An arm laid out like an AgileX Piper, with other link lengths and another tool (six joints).
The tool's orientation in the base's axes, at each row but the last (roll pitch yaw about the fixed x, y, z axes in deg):
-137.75 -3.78 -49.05
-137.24 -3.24 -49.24
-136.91 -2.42 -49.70
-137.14 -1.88 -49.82
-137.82 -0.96 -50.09
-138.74 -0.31 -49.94
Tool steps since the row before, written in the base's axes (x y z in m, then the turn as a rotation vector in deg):
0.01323 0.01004 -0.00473 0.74 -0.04 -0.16
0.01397 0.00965 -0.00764 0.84 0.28 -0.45
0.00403 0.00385 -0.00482 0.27 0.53 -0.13
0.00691 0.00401 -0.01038 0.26 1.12 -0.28
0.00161 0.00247 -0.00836 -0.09 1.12 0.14
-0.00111 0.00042 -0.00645 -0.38 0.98 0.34
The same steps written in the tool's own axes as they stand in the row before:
0.00077 -0.00905 0.01469 0.50 -0.26 0.50
0.00138 -0.00715 0.01714 0.31 -0.28 0.90
-0.00053 -0.00078 0.00731 -0.23 -0.32 0.46
0.00105 0.00132 0.01299 -0.70 -0.50 0.82
-0.00100 0.00351 0.00808 -0.91 -0.59 0.32
-0.00107 0.00469 0.00446 -0.99 -0.48 -0.04

